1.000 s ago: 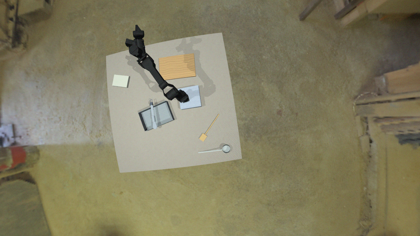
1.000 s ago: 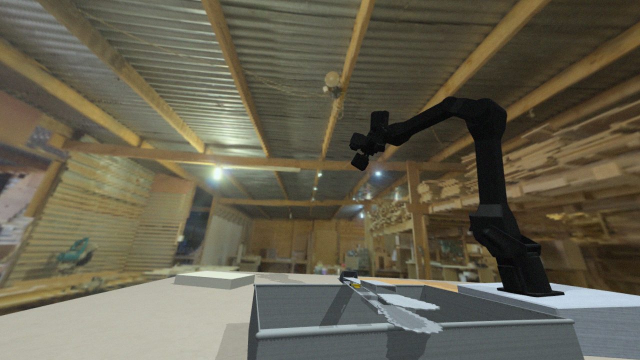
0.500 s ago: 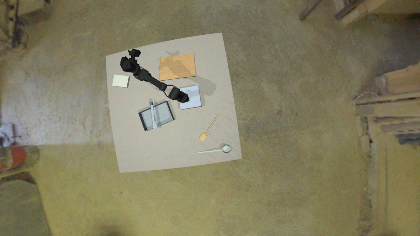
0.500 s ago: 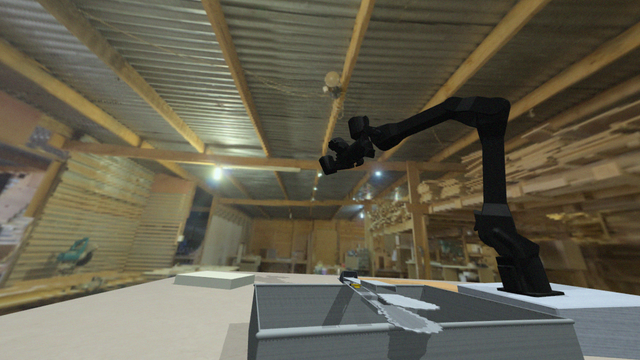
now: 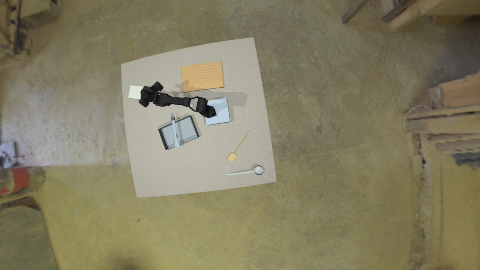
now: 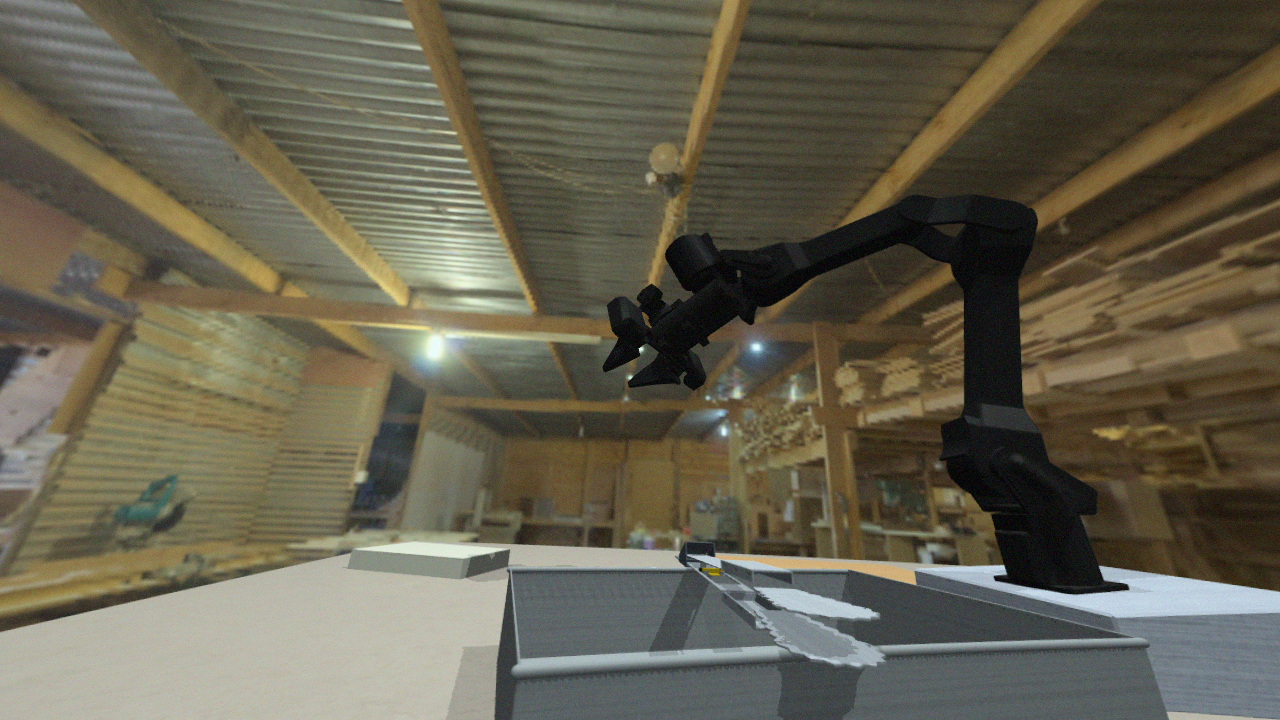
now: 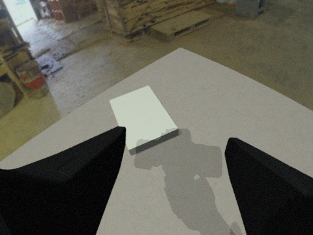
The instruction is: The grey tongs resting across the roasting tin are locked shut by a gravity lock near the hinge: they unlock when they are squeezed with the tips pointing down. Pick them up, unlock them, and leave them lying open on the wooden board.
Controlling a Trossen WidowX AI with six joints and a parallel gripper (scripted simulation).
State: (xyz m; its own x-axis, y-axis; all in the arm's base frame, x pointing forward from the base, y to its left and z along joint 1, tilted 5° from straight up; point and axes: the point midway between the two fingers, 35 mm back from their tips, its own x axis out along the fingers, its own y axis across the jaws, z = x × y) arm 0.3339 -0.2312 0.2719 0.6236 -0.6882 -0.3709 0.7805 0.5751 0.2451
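The grey roasting tin is 330 mm to the left of my gripper tip, 250 mm below it and 50 mm behind it. From my gripper tip the other things lie so: cream block: 270 mm below, 230 mm ahead, 150 mm to the right; then wooden board: 380 mm behind, 270 mm below, 80 mm to the right.
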